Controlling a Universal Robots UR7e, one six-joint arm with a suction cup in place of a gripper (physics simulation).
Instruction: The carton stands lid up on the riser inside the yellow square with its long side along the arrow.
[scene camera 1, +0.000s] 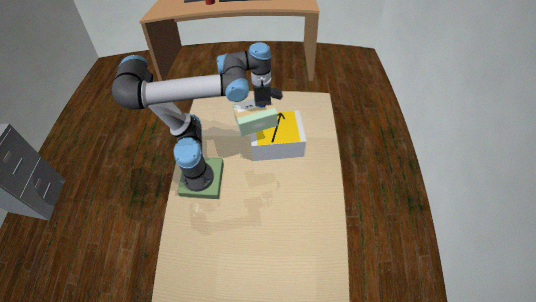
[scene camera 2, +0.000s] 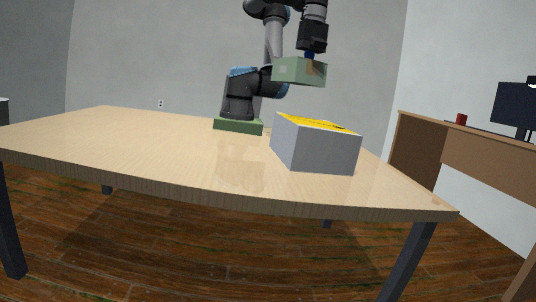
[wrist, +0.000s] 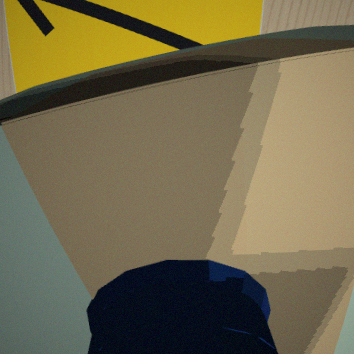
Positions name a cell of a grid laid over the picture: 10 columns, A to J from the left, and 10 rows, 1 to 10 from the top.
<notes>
My suction cup (wrist: E9) carries a pale green carton (scene camera 2: F3); nothing else touches it. A riser (scene camera 2: F5) rests on the table.
The pale green carton also shows in scene camera 1 (scene camera 1: E4) and in the wrist view (wrist: G5). The riser is seen too in scene camera 1 (scene camera 1: F5) and in the wrist view (wrist: B2).
</notes>
